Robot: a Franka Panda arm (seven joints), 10 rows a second.
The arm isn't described. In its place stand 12 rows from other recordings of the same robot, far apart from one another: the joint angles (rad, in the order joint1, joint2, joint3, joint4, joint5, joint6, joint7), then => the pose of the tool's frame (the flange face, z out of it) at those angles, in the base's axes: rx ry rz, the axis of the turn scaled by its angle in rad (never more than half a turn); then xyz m.
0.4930, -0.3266, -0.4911, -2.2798, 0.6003, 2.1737, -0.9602 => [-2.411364 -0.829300 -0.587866 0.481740 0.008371 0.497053]
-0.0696, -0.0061, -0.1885, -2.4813, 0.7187, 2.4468, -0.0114 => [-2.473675 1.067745 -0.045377 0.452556 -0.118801 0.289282]
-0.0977, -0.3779, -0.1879, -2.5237, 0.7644, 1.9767, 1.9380 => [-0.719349 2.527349 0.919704 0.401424 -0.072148 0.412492]
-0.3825, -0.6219, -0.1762, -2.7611, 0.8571, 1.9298, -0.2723 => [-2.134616 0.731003 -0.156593 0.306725 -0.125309 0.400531]
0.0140, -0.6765, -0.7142, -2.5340, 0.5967, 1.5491, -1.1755 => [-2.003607 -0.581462 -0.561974 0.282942 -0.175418 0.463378]
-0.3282, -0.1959, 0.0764, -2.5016, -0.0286, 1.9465, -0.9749 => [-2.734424 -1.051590 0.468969 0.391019 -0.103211 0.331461]
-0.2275, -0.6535, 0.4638, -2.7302, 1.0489, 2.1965, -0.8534 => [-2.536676 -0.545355 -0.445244 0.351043 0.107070 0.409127]
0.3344, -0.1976, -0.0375, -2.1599, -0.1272, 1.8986, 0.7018 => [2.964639 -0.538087 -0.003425 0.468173 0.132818 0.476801]
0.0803, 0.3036, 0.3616, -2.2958, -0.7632, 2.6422, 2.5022 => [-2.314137 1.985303 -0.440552 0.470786 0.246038 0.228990]
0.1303, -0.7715, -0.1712, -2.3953, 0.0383, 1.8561, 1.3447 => [-2.239167 1.806707 -0.111765 0.339034 -0.025528 0.591309]
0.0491, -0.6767, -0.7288, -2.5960, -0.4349, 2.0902, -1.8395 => [2.281504 2.076843 0.111146 0.288604 -0.255575 0.421959]
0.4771, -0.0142, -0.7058, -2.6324, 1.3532, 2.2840, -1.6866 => [-2.325605 -0.392169 -0.655166 0.399784 -0.068723 0.236826]
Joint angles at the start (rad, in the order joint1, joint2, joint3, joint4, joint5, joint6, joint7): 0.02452 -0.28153 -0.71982 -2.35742 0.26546 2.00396 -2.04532
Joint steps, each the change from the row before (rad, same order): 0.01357 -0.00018 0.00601 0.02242 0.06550 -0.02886 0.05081; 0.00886 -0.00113 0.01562 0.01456 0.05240 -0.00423 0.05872; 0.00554 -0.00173 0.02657 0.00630 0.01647 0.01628 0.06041; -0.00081 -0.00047 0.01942 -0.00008 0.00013 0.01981 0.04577; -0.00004 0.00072 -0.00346 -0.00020 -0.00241 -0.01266 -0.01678; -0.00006 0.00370 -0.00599 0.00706 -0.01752 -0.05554 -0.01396; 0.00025 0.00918 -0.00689 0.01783 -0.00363 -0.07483 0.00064; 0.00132 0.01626 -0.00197 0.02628 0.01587 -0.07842 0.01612; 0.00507 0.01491 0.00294 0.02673 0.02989 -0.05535 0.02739; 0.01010 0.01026 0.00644 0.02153 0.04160 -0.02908 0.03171; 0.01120 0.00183 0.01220 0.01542 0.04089 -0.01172 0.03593
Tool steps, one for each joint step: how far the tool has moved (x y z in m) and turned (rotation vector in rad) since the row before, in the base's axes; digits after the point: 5 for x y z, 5 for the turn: 0.00964 0.00783 0.01028 0.06072 -0.00799 -0.05216; 0.01041 0.00862 0.00936 0.04089 -0.00672 -0.05421; 0.01042 0.01007 0.00696 0.00481 0.00428 -0.03787; 0.00557 0.00532 0.00282 -0.00688 0.00821 -0.03126; -0.00162 -0.00007 -0.00147 0.00314 0.00200 0.01849; -0.00417 0.00165 -0.00245 0.01616 0.03251 0.04031; -0.00318 0.00202 -0.00011 0.03614 0.04243 0.02731; 0.00061 0.00423 0.00233 0.04878 0.04445 0.01144; 0.00497 0.00602 0.00529 0.04392 0.02887 -0.00530; 0.00833 0.00841 0.00673 0.03894 0.01046 -0.01569; 0.00909 0.01061 0.00836 0.03120 0.00053 -0.01824
